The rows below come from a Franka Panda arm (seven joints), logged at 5 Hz.
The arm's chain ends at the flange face. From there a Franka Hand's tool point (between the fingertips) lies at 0.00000 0.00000 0.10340 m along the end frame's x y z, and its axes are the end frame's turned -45 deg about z.
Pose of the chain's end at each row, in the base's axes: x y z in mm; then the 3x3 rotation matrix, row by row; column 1 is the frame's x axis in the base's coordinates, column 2 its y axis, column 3 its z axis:
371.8 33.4 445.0; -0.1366 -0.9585 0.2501; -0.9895 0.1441 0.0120; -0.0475 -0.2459 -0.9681
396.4 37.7 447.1; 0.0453 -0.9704 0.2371; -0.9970 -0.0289 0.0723; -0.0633 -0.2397 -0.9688
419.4 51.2 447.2; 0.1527 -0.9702 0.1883; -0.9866 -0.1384 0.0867; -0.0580 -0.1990 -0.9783
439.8 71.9 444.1; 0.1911 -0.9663 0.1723; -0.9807 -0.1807 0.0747; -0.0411 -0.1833 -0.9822
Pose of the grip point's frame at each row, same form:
397.7 34.6 344.9; 0.5812 -0.7744 0.2501; -0.8016 -0.5978 0.0120; 0.1403 -0.2075 -0.9681
420.9 45.2 346.9; 0.7182 -0.6541 0.2371; -0.6846 -0.7254 0.0723; 0.1247 -0.2143 -0.9688
438.9 60.2 346.0; 0.7940 -0.5781 0.1883; -0.5998 -0.7955 0.0867; 0.0997 -0.1817 -0.9783
457.6 79.6 342.5; 0.8184 -0.5481 0.1723; -0.5657 -0.8212 0.0747; 0.1006 -0.1587 -0.9822

